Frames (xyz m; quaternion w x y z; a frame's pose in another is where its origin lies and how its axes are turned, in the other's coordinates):
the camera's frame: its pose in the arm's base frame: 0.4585 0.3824 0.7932 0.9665 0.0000 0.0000 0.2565
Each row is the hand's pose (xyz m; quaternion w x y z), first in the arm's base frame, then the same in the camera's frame.
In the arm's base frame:
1: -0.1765 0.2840 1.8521 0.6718 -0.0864 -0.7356 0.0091
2: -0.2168 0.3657 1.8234 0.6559 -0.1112 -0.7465 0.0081
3: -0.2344 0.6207 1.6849 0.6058 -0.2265 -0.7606 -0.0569
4: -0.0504 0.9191 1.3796 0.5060 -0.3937 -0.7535 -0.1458
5: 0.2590 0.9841 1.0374 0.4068 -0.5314 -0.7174 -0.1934
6: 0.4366 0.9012 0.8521 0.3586 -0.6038 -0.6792 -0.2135
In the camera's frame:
1: -0.6002 0.2294 1.0589 0.6517 -0.2722 -0.6888 -0.1635
2: -0.5947 0.3203 1.0302 0.6361 -0.2990 -0.6930 -0.1604
3: -0.4836 0.5505 0.8917 0.5709 -0.4140 -0.6770 -0.2104
4: -0.1758 0.7184 0.5864 0.4517 -0.5738 -0.6273 -0.2707
5: 0.1251 0.6214 0.2442 0.3436 -0.6977 -0.5571 -0.2913
6: 0.2382 0.4614 0.0589 0.2918 -0.7578 -0.5016 -0.2983

